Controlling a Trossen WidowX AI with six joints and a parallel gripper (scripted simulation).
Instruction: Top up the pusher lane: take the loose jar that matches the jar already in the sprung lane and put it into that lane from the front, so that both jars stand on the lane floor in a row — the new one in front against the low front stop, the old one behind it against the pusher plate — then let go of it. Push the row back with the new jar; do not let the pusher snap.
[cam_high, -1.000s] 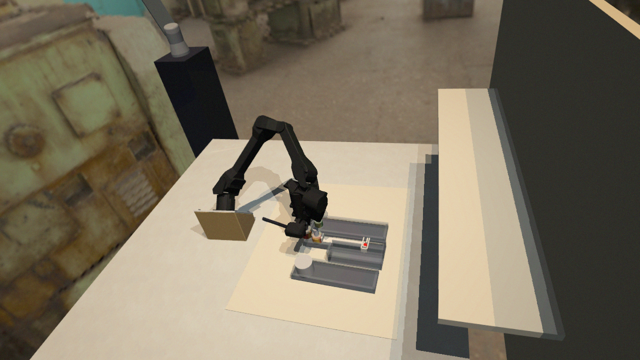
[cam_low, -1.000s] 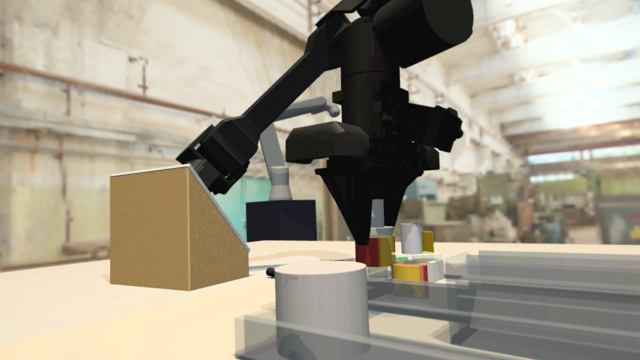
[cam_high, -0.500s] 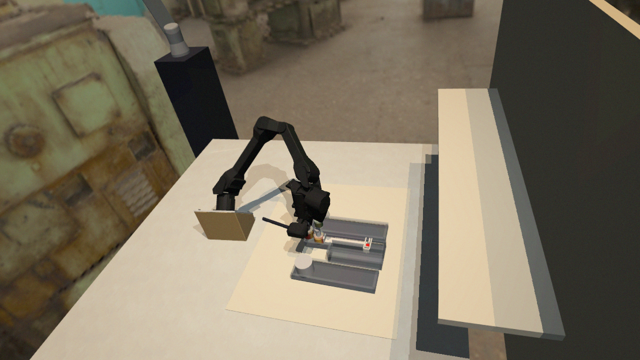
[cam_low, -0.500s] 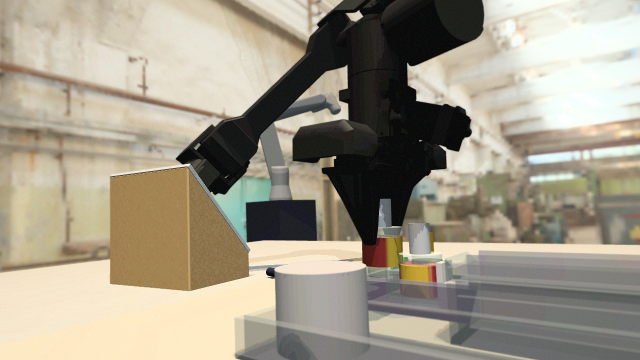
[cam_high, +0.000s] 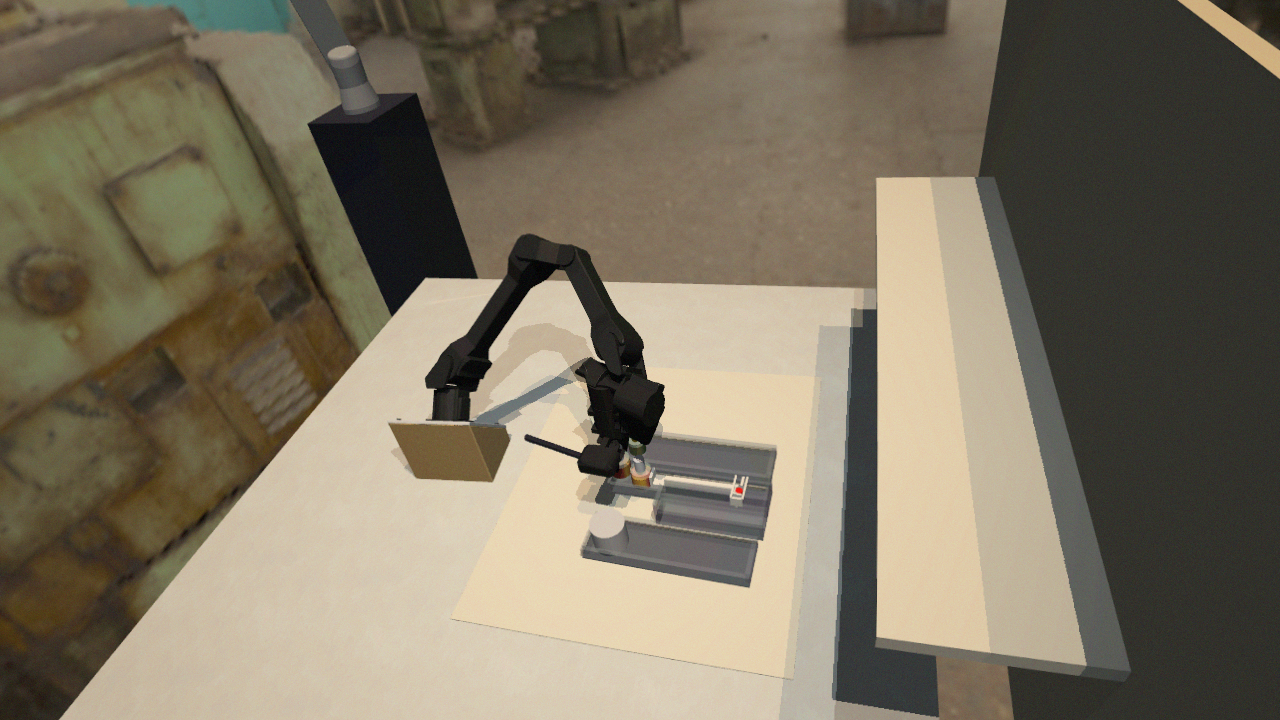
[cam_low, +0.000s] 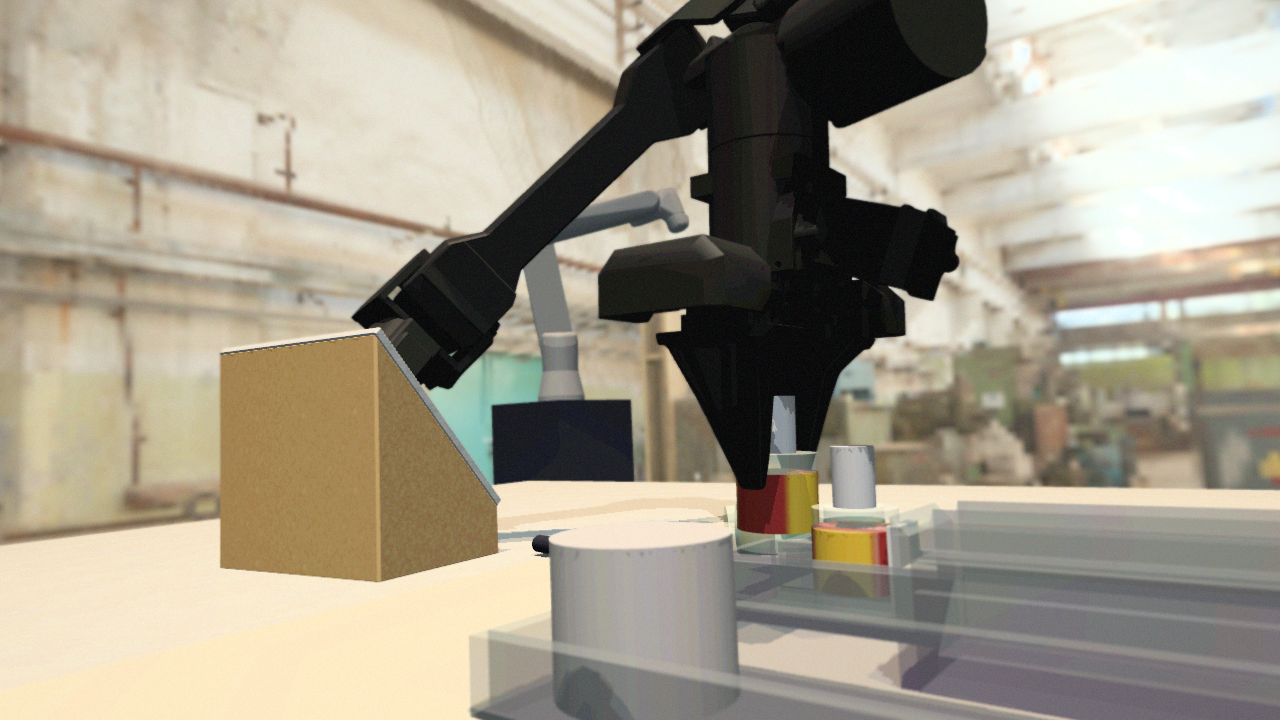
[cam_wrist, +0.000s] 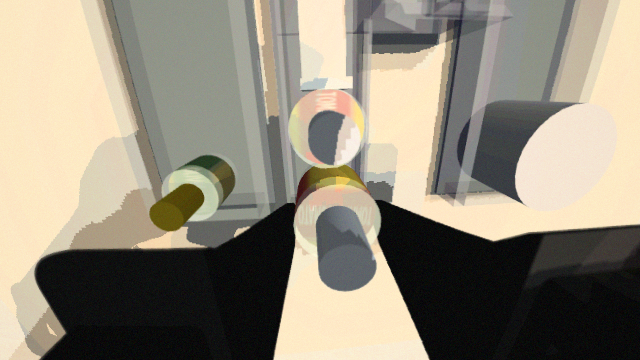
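Now: gripper tip 30 mm short of the wide grey cylinder, 120 mm to the left of it and 30 mm above it. The rest, counted from my gripper tip: dark rod 170 mm behind, 50 mm to the left, 50 mm below; pusher plate 150 mm ahead, 20 mm to the right, 10 mm below; sprung lane 150 mm ahead, 10 mm to the right, 40 mm below.
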